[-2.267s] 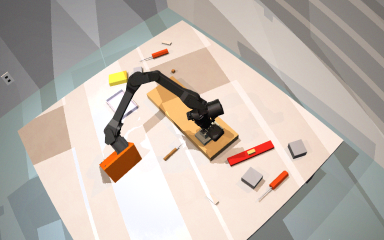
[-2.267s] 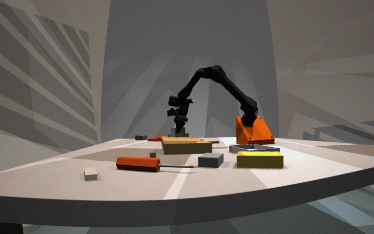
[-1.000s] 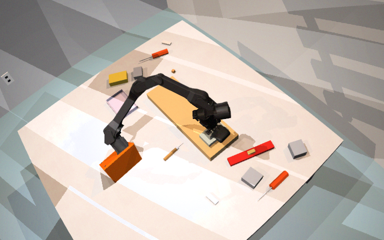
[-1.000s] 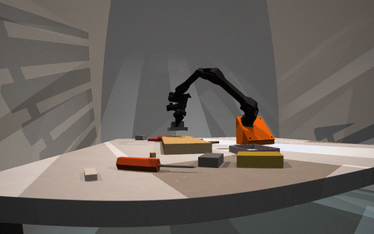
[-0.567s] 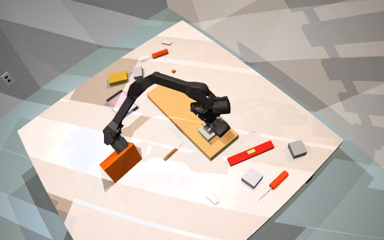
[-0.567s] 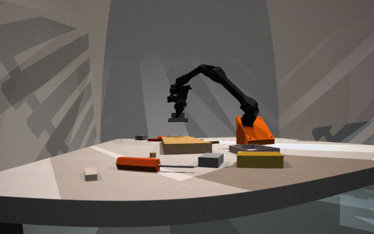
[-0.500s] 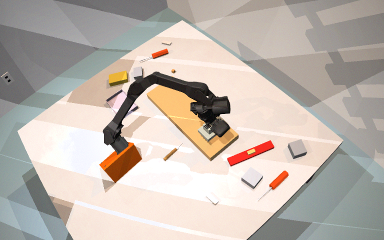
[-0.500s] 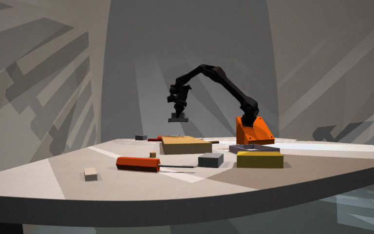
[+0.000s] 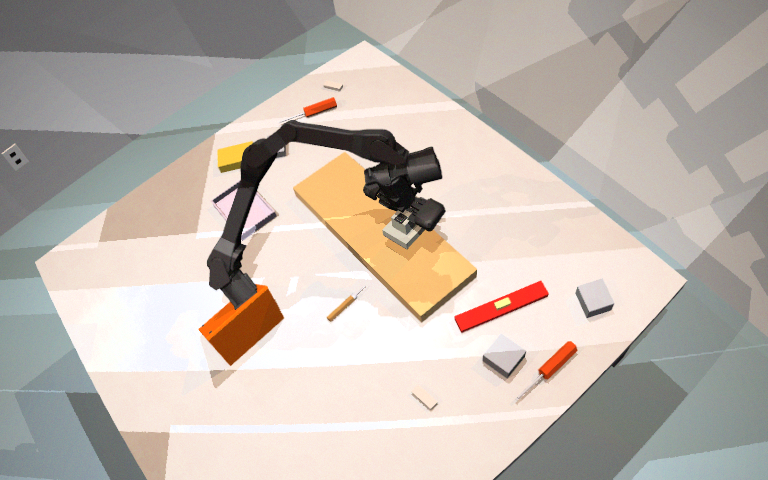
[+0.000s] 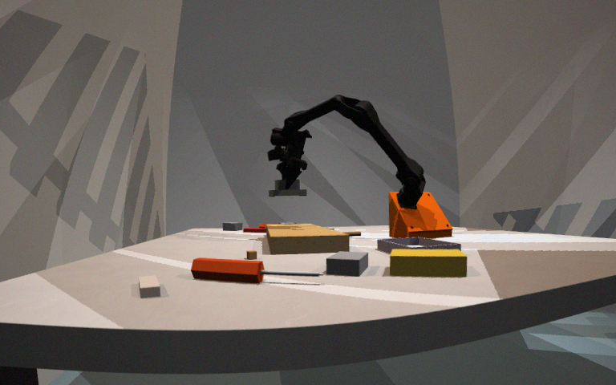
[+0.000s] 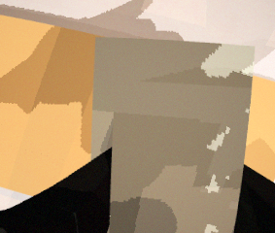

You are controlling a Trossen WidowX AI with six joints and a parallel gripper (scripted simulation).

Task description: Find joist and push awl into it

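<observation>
Right now the stud finder is 20 mm behind my gripper tip and 20 mm above it. The rest, counted from my gripper tip: tray: 270 mm behind, 430 mm to the left, 160 mm below; then awl: 200 mm behind, 160 mm below; then red level: 60 mm ahead, 250 mm to the right, 160 mm below.
</observation>
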